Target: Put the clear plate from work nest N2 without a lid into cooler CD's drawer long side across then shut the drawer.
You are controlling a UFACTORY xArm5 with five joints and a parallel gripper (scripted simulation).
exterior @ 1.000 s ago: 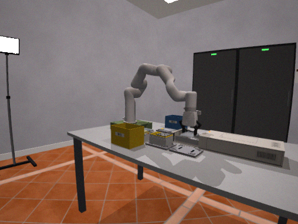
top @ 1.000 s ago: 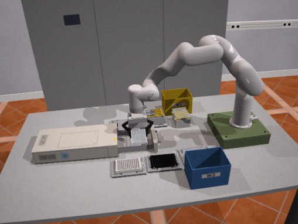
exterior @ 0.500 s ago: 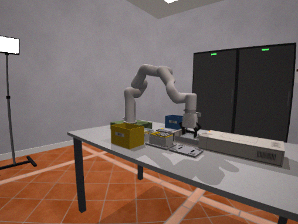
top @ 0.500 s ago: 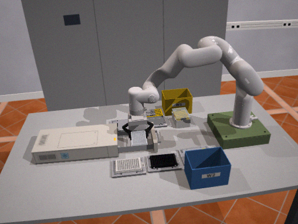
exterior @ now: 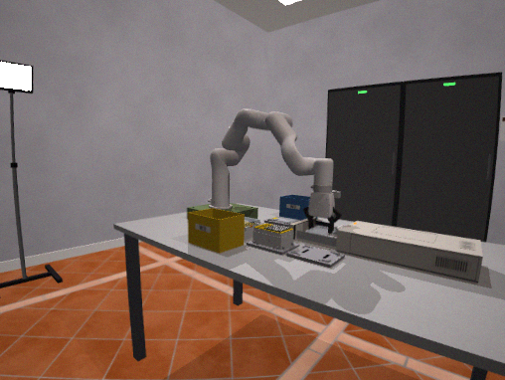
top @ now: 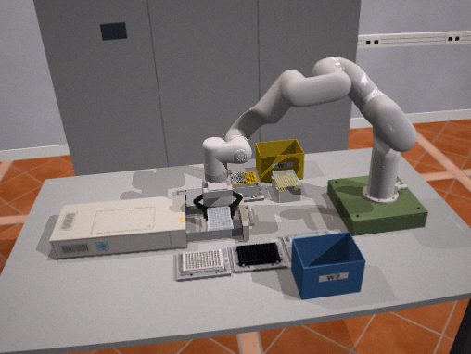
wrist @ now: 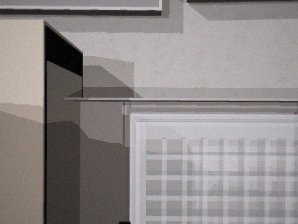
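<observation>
Now: the clear plate 10 mm below my hand. Round my hand: beige cooler CD 190 mm ahead, 10 mm to the right, 10 mm below; white plate 180 mm to the left, 80 mm ahead, 30 mm below; drawer 40 mm ahead, 10 mm below.
</observation>
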